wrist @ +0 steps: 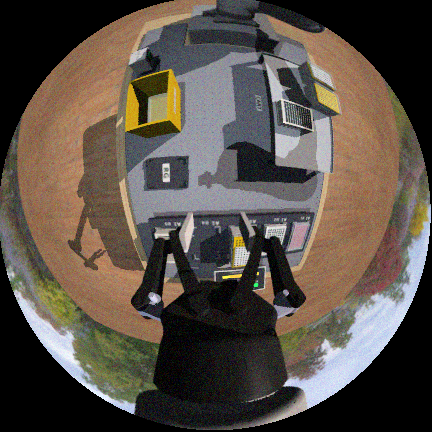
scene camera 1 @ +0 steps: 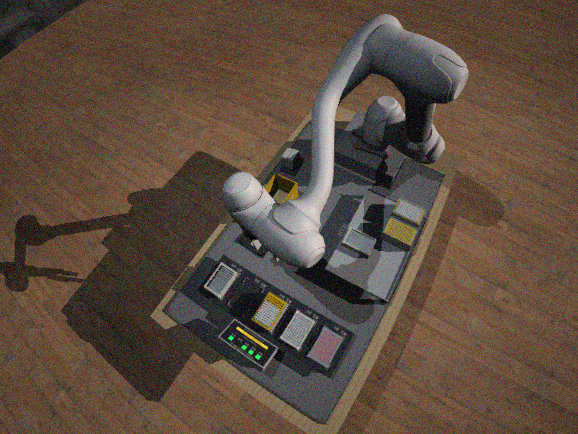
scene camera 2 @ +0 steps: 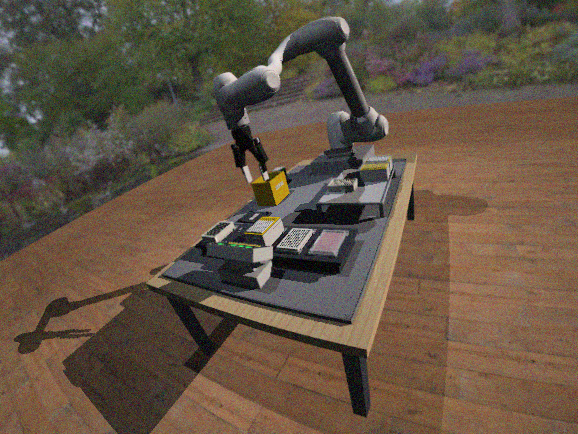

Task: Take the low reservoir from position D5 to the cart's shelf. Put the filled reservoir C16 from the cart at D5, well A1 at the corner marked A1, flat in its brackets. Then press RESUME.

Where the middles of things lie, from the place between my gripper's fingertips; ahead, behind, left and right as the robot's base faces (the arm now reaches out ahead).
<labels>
Right now my hand is 290 mm past the yellow bin (scene camera 2: 271, 192), 130 mm to the left of it and 150 mm above it. The rest, counted from my hand: cart shelf (scene camera 1: 378, 273) (290 mm behind, 350 mm to the left, 160 mm below).
</labels>
